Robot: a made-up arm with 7 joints.
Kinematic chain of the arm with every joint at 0, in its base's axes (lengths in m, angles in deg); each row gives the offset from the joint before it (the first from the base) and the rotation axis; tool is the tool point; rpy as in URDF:
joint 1: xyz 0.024 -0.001 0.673 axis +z
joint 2: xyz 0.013 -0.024 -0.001 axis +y
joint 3: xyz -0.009 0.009 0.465 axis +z
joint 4: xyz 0.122 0 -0.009 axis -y
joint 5: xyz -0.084 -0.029 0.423 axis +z
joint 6: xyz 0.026 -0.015 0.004 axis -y
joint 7: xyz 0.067 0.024 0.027 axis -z
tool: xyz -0.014 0.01 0.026 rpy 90 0 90
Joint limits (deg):
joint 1: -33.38..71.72
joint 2: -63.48..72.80
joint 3: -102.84..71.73
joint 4: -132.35..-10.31
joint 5: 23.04..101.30
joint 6: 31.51..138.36
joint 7: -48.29..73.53
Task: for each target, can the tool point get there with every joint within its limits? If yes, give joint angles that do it. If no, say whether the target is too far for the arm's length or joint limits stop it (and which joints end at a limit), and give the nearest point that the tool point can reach.
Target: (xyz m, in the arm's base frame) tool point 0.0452 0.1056 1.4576
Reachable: yes | joints 57.47 -44.59 7.56 -96.40 86.33 64.27 -20.90
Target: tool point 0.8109 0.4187 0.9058
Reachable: yes | joints 18.08 53.12 32.42 -51.73 34.05 129.54 6.29
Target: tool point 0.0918 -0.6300 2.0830
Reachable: no: too far | nearest point 0.0771 -0.4069 1.5943 | short by 0.537 m
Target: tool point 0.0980 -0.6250 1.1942
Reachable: yes | joints -17.87 -6.68 -60.72 -95.95 44.33 54.79 52.86
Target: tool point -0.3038 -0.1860 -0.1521
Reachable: no: joint limits stop it (at a limit: joint 1, joint 2, joint 4, joint 5, joint 7) | nearest point 0.1425 -0.3476 0.2592 | short by 0.628 m
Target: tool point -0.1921 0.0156 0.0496
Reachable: no: joint limits stop it (at a limit: joint 1, joint 2, joint 4, joint 5, joint 6, joint 7) | nearest point -0.0504 0.3287 0.2541 | short by 0.400 m
